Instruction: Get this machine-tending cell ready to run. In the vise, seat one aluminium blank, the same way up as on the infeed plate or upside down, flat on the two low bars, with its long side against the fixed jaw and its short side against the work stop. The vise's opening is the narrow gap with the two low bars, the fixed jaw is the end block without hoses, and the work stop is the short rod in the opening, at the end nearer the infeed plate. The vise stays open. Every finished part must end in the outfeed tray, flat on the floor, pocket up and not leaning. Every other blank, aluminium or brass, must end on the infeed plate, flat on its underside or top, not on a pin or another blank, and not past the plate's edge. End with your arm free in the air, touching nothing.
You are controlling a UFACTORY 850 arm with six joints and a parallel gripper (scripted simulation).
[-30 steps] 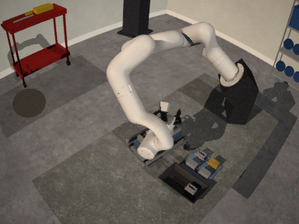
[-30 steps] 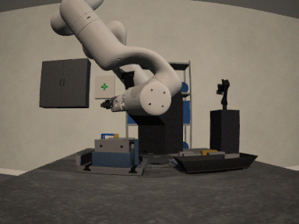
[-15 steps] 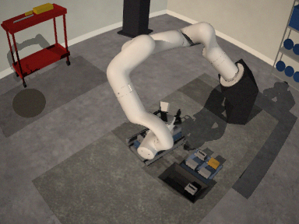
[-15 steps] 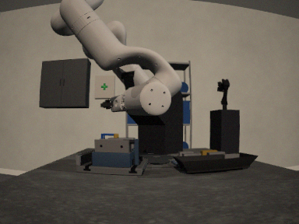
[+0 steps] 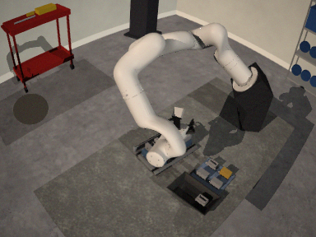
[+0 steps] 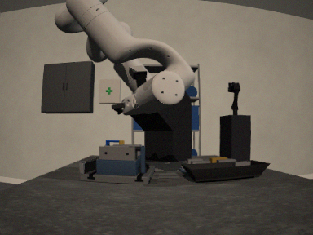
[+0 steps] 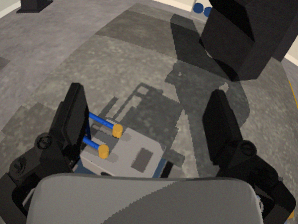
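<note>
Right now my hand is 40 mm short of the brass blank, 310 mm to the right of it and 190 mm above it. Round my hand: vise (60 mm ahead, 40 mm to the right, 180 mm below).
</note>
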